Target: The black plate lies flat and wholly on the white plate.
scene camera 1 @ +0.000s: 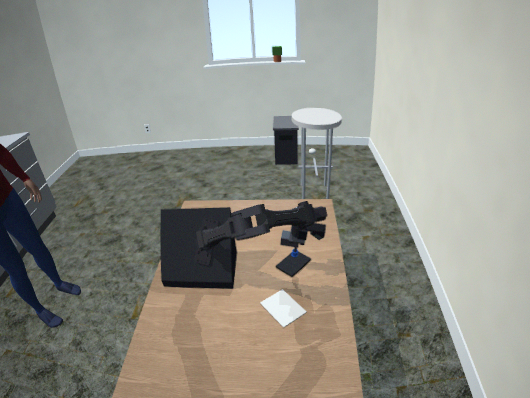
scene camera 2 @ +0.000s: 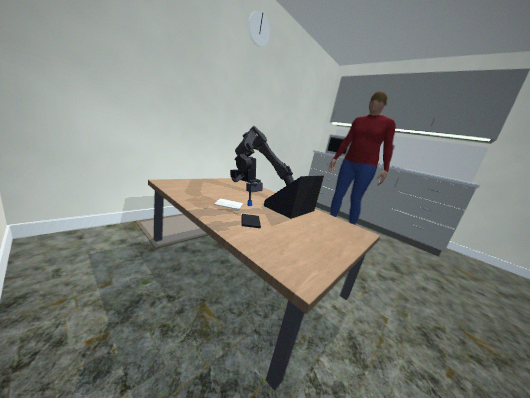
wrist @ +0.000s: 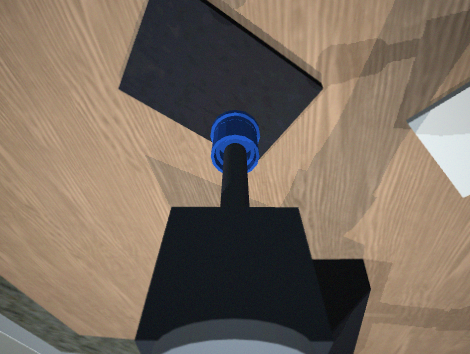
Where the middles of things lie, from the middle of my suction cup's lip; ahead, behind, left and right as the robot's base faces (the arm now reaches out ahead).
The black plate (wrist: 191, 68) is 1 cm behind my suction cup, 3 cm to the left of it and 9 cm below it. Also, from my suction cup: white plate (scene camera 1: 281, 306): 2 cm behind, 24 cm to the right, 9 cm below.
